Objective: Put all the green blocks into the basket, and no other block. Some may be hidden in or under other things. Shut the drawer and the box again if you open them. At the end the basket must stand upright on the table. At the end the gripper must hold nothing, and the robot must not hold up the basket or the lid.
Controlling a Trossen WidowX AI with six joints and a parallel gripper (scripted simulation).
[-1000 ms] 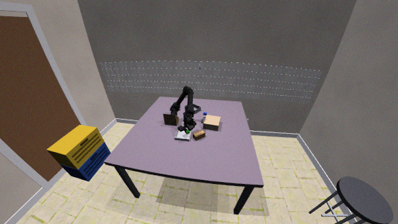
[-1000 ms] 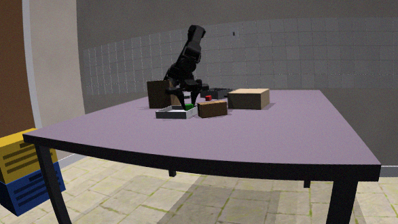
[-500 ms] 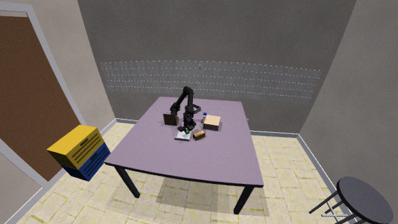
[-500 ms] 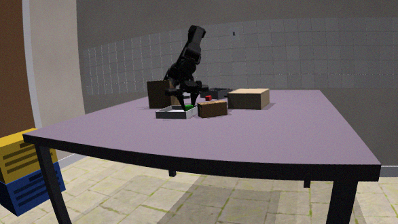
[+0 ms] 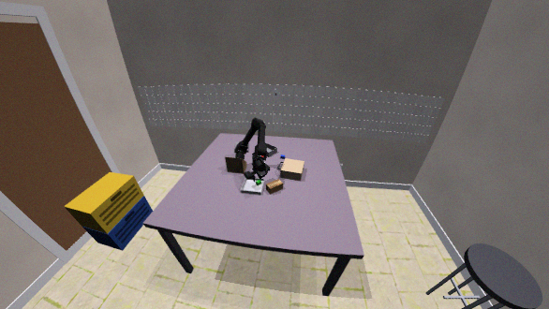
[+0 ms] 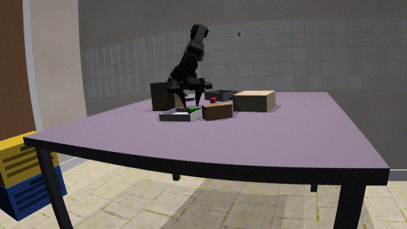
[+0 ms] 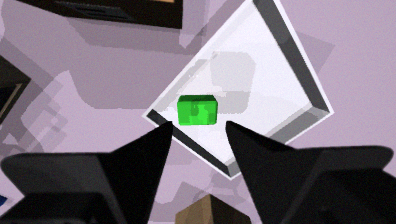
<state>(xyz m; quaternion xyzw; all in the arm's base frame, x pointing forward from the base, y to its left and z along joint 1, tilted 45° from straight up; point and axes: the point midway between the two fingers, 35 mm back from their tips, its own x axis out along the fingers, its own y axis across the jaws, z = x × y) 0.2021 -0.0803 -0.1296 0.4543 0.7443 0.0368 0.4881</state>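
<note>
My hand is 33 cm past the flat lid, 49 cm to the right of it and 6 cm above it. Also, from my hand: small brown box (13 cm ahead, 2 cm to the right, 4 cm below); red block (7 cm behind, 35 cm to the left, 6 cm below); tray (2 cm behind, 4 cm to the right, 6 cm below).
</note>
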